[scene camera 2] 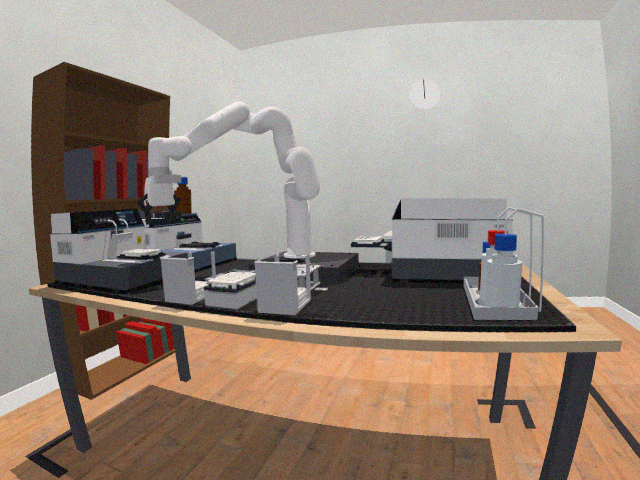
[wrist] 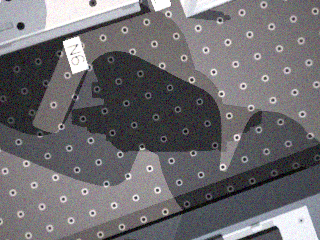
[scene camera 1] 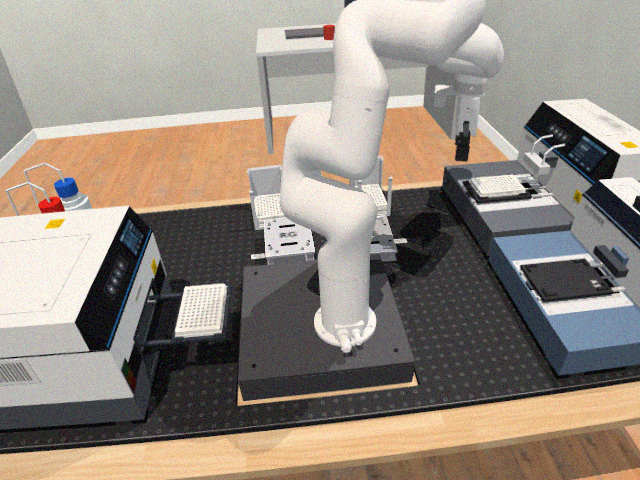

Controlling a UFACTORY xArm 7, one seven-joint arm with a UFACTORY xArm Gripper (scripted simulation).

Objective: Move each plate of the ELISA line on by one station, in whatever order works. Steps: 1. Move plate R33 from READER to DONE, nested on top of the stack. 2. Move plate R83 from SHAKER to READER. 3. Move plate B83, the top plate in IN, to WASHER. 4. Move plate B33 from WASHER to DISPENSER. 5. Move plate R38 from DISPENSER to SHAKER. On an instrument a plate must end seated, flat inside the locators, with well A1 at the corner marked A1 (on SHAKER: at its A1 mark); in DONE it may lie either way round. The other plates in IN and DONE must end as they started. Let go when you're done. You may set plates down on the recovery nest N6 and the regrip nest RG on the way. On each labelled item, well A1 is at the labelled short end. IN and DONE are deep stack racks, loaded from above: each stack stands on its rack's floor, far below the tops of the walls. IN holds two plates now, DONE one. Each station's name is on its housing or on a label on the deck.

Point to a stack rack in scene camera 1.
264,181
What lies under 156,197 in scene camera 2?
My gripper.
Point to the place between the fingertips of my gripper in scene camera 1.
At 460,152
